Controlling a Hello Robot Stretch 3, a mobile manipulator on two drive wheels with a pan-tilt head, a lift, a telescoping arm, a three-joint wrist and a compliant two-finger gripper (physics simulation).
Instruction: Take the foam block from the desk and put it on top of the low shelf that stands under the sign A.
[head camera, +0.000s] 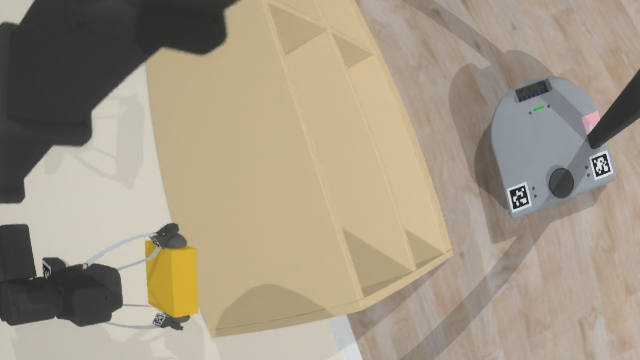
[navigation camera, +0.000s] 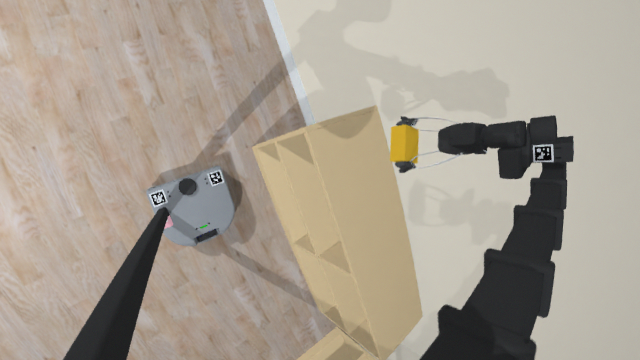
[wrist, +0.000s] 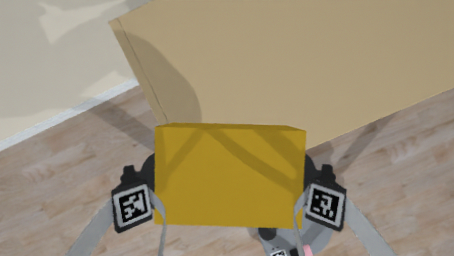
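Pixels of known places: gripper, between the fingertips: (head camera: 183, 278) (navigation camera: 397, 145) (wrist: 228, 169); robot's base, origin of its link: (head camera: 559, 181) (navigation camera: 187, 185).
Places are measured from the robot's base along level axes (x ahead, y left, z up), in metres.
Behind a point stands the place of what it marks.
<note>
The yellow foam block (head camera: 171, 280) {x -0.021, y -0.470, z 0.911 m} (navigation camera: 404, 144) {x -0.019, y -0.468, z 0.908 m} (wrist: 230, 175) {x -0.027, y -0.499, z 0.910 m} is between the fingertips of my gripper (head camera: 171, 280) {x -0.023, y -0.492, z 0.868 m} (navigation camera: 405, 144) {x -0.023, y -0.492, z 0.868 m} (wrist: 228, 169) {x -0.023, y -0.492, z 0.868 m}, which is shut on it, with one finger at each end. The low shelf (head camera: 235, 175) {x -0.188, y -0.562, z 0.610 m} (navigation camera: 360, 200) {x -0.228, y -0.540, z 0.610 m} (wrist: 300, 60) {x -0.191, y -0.564, z 0.610 m} is light wood with open compartments on the side facing my base. In the head and navigation views the block appears at the wall-side edge of the shelf top, near one end. Its height over the top and any contact cannot be told. The sign A and the desk do not show.
My grey base (head camera: 535, 145) {x -0.107, y -0.045, z 0.160 m} (navigation camera: 207, 205) {x -0.106, y -0.052, z 0.160 m} stands on the wood floor in front of the shelf. A pale wall (head camera: 115, 205) {x -0.202, y -0.813, z 0.744 m} (navigation camera: 600, 60) {x 0.076, y -0.793, z 1.287 m} is behind the shelf. Another light-wood unit (navigation camera: 320, 347) {x -1.389, y -0.344, z 0.054 m} adjoins the shelf's far end at the bottom of the navigation view. My black arm (navigation camera: 520, 270) {x -0.084, y -0.187, z 1.207 m} extends along the wall side.
</note>
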